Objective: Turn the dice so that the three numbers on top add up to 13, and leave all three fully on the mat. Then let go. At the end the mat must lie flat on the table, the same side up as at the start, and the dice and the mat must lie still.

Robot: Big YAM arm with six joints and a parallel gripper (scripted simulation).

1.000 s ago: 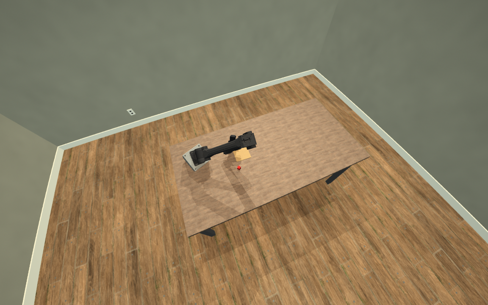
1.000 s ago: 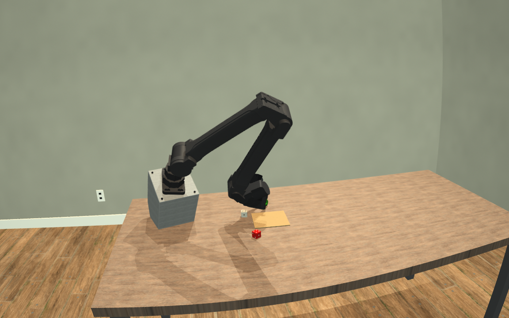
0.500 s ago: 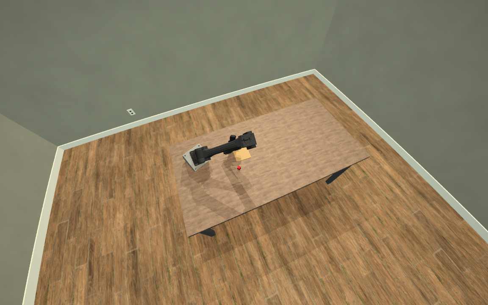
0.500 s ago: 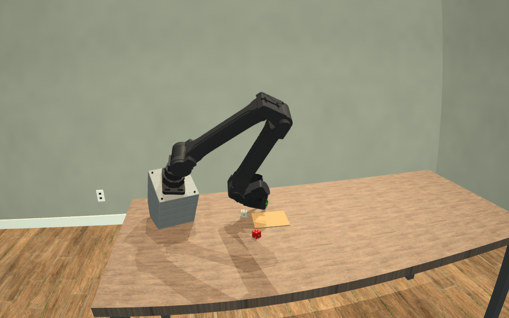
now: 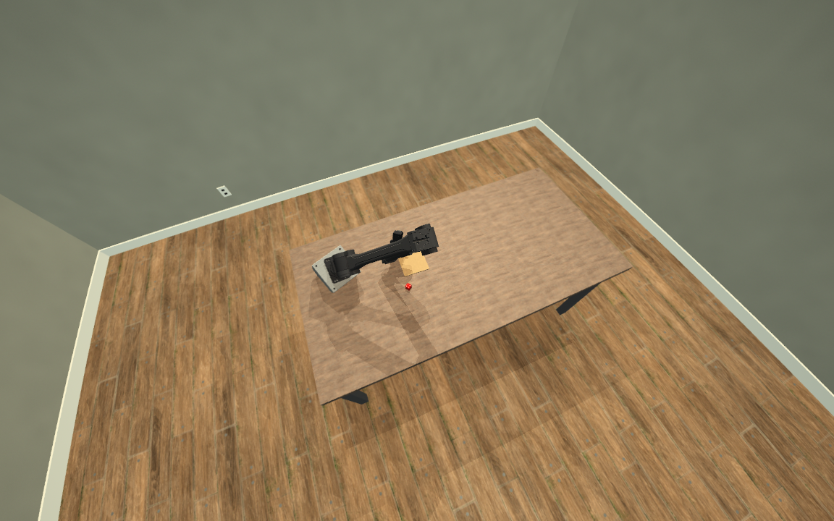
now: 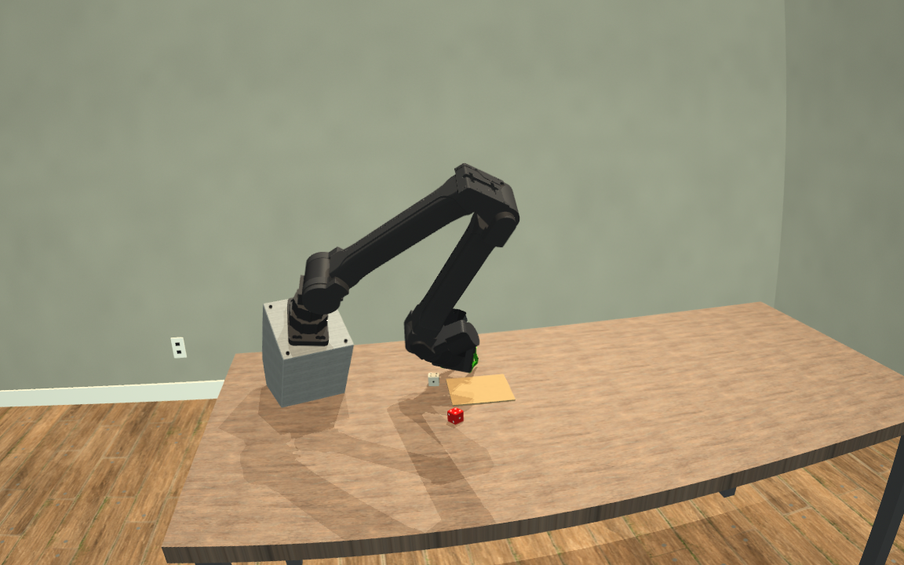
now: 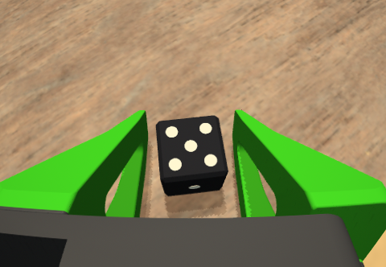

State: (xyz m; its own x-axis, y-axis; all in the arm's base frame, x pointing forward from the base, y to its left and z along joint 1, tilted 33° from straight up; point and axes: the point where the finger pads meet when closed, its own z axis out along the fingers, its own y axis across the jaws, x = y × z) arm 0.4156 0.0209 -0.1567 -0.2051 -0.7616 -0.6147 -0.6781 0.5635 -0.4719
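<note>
Now: hand 1 cm past the black die and 1 cm to the left of it. The rest, counted from my hand: tan mat (2 cm behind, 14 cm to the right, 2 cm below); then white die (11 cm behind, 7 cm to the right); then red die (12 cm behind, 27 cm to the right).
</note>
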